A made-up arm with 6 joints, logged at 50 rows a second.
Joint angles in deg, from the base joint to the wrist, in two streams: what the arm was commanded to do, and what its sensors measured. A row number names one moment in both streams.
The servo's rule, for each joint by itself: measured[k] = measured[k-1] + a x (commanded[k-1-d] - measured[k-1]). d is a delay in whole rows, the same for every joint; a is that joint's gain. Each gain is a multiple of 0.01, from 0.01 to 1. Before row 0 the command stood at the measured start. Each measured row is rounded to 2 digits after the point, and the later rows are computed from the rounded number. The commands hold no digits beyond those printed.
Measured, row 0:
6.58 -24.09 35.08 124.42 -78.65 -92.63
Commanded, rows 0 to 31:
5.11 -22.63 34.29 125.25 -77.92 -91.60
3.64 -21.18 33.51 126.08 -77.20 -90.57
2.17 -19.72 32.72 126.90 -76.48 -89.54
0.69 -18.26 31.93 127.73 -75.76 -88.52
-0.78 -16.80 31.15 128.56 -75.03 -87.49
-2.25 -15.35 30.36 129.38 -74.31 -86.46
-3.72 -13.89 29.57 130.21 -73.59 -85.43
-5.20 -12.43 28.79 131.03 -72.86 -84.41
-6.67 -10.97 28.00 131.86 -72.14 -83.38
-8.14 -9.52 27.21 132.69 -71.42 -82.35
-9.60 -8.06 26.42 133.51 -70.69 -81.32
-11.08 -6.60 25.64 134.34 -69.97 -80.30
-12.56 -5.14 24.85 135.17 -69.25 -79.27
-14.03 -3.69 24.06 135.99 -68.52 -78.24
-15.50 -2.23 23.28 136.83 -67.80 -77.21
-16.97 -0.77 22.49 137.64 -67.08 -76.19
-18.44 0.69 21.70 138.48 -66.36 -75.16
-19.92 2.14 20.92 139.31 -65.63 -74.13
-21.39 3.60 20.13 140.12 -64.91 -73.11
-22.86 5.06 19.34 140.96 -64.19 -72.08
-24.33 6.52 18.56 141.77 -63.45 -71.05
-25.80 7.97 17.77 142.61 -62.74 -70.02
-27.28 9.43 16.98 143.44 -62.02 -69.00
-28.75 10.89 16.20 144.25 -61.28 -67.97
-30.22 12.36 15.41 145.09 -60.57 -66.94
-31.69 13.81 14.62 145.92 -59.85 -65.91
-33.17 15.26 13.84 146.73 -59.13 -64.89
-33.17 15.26 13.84 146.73 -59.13 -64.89
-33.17 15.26 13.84 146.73 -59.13 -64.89
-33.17 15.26 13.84 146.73 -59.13 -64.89
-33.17 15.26 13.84 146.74 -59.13 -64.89
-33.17 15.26 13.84 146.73 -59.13 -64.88
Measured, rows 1 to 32:
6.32 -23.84 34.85 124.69 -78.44 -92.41
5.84 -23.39 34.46 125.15 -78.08 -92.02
5.18 -22.77 33.96 125.73 -77.62 -91.50
4.37 -22.00 33.37 126.39 -77.08 -90.87
3.44 -21.12 32.73 127.11 -76.49 -90.16
2.42 -20.14 32.04 127.86 -75.86 -89.38
1.31 -19.08 31.32 128.64 -75.20 -88.55
0.14 -17.95 30.59 129.43 -74.52 -87.68
-1.09 -16.76 29.84 130.23 -73.83 -86.78
-2.36 -15.53 29.08 131.04 -73.13 -85.85
-3.66 -14.26 28.31 131.86 -72.42 -84.90
-5.00 -12.96 27.54 132.68 -71.71 -83.93
-6.36 -11.63 26.76 133.50 -71.00 -82.95
-7.74 -10.28 25.98 134.32 -70.28 -81.96
-9.14 -8.91 25.20 135.15 -69.56 -80.96
-10.55 -7.53 24.41 135.97 -68.84 -79.96
-11.97 -6.13 23.62 136.80 -68.12 -78.95
-13.40 -4.72 22.84 137.63 -67.40 -77.94
-14.84 -3.31 22.05 138.45 -66.68 -76.93
-16.28 -1.89 21.26 139.28 -65.96 -75.91
-17.73 -0.46 20.48 140.10 -65.23 -74.89
-19.18 0.97 19.69 140.93 -64.51 -73.87
-20.64 2.41 18.90 141.76 -63.79 -72.85
-22.10 3.85 18.12 142.58 -63.06 -71.83
-23.56 5.30 17.33 143.41 -62.34 -70.80
-25.02 6.75 16.54 144.24 -61.62 -69.77
-26.49 8.20 15.76 145.06 -60.90 -68.75
-27.69 9.40 15.20 145.61 -60.39 -67.94
-28.68 10.40 14.81 145.98 -60.02 -67.30
-29.49 11.23 14.53 146.23 -59.76 -66.79
-30.15 11.92 14.33 146.40 -59.58 -66.39
-30.69 12.49 14.19 146.51 -59.45 -66.07
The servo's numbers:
d 0
a 0.18 0.17 0.29 0.33 0.29 0.21

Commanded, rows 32 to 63:
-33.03 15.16 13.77 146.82 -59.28 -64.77
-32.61 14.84 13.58 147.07 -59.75 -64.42
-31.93 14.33 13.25 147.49 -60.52 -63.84
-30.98 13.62 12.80 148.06 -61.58 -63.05
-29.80 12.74 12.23 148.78 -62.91 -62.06
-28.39 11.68 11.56 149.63 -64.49 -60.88
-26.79 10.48 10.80 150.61 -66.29 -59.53
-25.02 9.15 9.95 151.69 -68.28 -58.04
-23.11 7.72 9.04 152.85 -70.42 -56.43
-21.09 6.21 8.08 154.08 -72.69 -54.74
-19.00 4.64 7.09 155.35 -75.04 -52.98
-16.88 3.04 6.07 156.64 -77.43 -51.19
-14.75 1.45 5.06 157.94 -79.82 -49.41
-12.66 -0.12 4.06 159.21 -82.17 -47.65
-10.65 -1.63 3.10 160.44 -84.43 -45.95
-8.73 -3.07 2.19 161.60 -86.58 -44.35
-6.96 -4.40 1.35 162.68 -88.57 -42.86
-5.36 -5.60 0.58 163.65 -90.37 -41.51
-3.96 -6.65 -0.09 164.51 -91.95 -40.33
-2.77 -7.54 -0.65 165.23 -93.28 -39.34
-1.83 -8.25 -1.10 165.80 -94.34 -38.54
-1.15 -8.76 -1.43 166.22 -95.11 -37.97
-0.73 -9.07 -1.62 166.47 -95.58 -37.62
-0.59 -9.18 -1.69 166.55 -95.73 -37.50
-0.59 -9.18 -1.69 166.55 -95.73 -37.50
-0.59 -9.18 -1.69 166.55 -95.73 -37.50
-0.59 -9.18 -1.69 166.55 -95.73 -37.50
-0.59 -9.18 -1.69 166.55 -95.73 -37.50
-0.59 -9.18 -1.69 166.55 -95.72 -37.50
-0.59 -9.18 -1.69 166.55 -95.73 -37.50
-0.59 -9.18 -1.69 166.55 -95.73 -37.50
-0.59 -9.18 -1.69 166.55 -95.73 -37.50
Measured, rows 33 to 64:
-31.11 12.94 14.07 146.61 -59.40 -65.80
-31.38 13.26 13.93 146.76 -59.50 -65.51
-31.48 13.44 13.73 147.00 -59.80 -65.16
-31.39 13.47 13.46 147.35 -60.32 -64.72
-31.10 13.35 13.10 147.82 -61.07 -64.16
-30.61 13.07 12.65 148.42 -62.06 -63.47
-29.92 12.63 12.11 149.14 -63.29 -62.64
-29.04 12.04 11.48 149.98 -64.74 -61.67
-27.97 11.31 10.77 150.93 -66.39 -60.57
-26.73 10.44 9.99 151.97 -68.22 -59.35
-25.34 9.45 9.15 153.09 -70.20 -58.01
-23.82 8.36 8.26 154.26 -72.30 -56.58
-22.19 7.19 7.33 155.47 -74.48 -55.07
-20.47 5.95 6.38 156.70 -76.71 -53.51
-18.70 4.66 5.43 157.93 -78.95 -51.92
-16.91 3.35 4.49 159.14 -81.16 -50.33
-15.12 2.03 3.58 160.31 -83.31 -48.76
-13.36 0.73 2.71 161.41 -85.36 -47.24
-11.67 -0.52 1.90 162.43 -87.27 -45.79
-10.07 -1.71 1.16 163.35 -89.01 -44.44
-8.59 -2.82 0.50 164.16 -90.56 -43.20
-7.25 -3.83 -0.06 164.84 -91.88 -42.10
-6.08 -4.72 -0.51 165.38 -92.95 -41.16
-5.09 -5.48 -0.85 165.77 -93.76 -40.39
-4.28 -6.11 -1.09 166.03 -94.33 -39.78
-3.62 -6.63 -1.26 166.20 -94.74 -39.30
-3.07 -7.06 -1.38 166.32 -95.03 -38.92
-2.62 -7.42 -1.47 166.40 -95.23 -38.62
-2.25 -7.72 -1.53 166.45 -95.37 -38.38
-1.95 -7.97 -1.58 166.48 -95.47 -38.20
-1.71 -8.18 -1.61 166.50 -95.55 -38.05
-1.51 -8.35 -1.63 166.52 -95.60 -37.93

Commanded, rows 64 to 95:
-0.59 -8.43 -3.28 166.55 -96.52 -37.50
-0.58 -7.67 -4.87 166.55 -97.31 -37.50
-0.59 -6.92 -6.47 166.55 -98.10 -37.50
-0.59 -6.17 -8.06 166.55 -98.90 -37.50
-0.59 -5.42 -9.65 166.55 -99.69 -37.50
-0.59 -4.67 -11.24 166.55 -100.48 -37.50
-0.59 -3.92 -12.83 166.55 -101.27 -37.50
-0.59 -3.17 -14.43 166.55 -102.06 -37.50
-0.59 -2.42 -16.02 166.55 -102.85 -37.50
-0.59 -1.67 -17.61 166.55 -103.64 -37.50
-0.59 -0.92 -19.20 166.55 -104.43 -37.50
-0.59 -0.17 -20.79 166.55 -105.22 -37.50
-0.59 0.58 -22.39 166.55 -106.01 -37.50
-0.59 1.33 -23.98 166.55 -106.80 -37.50
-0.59 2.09 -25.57 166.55 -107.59 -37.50
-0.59 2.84 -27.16 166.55 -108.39 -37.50
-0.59 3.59 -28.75 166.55 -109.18 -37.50
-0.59 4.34 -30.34 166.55 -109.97 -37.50
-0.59 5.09 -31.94 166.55 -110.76 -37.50
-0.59 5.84 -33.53 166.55 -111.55 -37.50
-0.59 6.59 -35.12 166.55 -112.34 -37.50
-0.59 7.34 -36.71 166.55 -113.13 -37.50
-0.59 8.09 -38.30 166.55 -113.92 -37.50
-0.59 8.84 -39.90 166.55 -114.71 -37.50
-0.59 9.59 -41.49 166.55 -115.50 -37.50
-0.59 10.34 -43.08 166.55 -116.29 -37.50
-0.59 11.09 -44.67 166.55 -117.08 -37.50
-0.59 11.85 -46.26 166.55 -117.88 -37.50
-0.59 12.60 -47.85 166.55 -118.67 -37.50
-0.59 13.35 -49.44 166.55 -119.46 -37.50
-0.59 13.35 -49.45 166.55 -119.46 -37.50
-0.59 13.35 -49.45 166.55 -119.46 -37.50
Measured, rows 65 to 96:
-1.34 -8.36 -2.11 166.53 -95.87 -37.84
-1.20 -8.24 -2.91 166.54 -96.29 -37.77
-1.09 -8.02 -3.94 166.54 -96.81 -37.71
-1.00 -7.71 -5.13 166.54 -97.42 -37.67
-0.93 -7.32 -6.44 166.54 -98.08 -37.63
-0.87 -6.87 -7.83 166.54 -98.78 -37.60
-0.82 -6.37 -9.28 166.54 -99.50 -37.58
-0.78 -5.83 -10.77 166.54 -100.24 -37.56
-0.75 -5.25 -12.29 166.54 -101.00 -37.55
-0.72 -4.64 -13.83 166.54 -101.77 -37.54
-0.70 -4.01 -15.39 166.54 -102.54 -37.53
-0.68 -3.36 -16.96 166.54 -103.32 -37.52
-0.66 -2.69 -18.53 166.54 -104.10 -37.52
-0.65 -2.01 -20.11 166.54 -104.88 -37.52
-0.64 -1.31 -21.69 166.54 -105.67 -37.52
-0.63 -0.60 -23.28 166.54 -106.46 -37.52
-0.62 0.11 -24.87 166.54 -107.25 -37.52
-0.61 0.83 -26.46 166.54 -108.04 -37.52
-0.61 1.55 -28.05 166.54 -108.83 -37.52
-0.61 2.28 -29.64 166.54 -109.62 -37.52
-0.61 3.01 -31.23 166.54 -110.41 -37.52
-0.61 3.75 -32.82 166.54 -111.20 -37.52
-0.61 4.49 -34.41 166.54 -111.99 -37.52
-0.61 5.23 -36.00 166.54 -112.78 -37.52
-0.61 5.97 -37.59 166.54 -113.57 -37.52
-0.61 6.71 -39.18 166.54 -114.36 -37.52
-0.61 7.45 -40.77 166.54 -115.15 -37.52
-0.61 8.20 -42.36 166.54 -115.94 -37.52
-0.61 8.95 -43.95 166.54 -116.73 -37.52
-0.61 9.70 -45.54 166.54 -117.52 -37.52
-0.61 10.32 -46.67 166.54 -118.08 -37.52
-0.61 10.84 -47.48 166.54 -118.48 -37.52

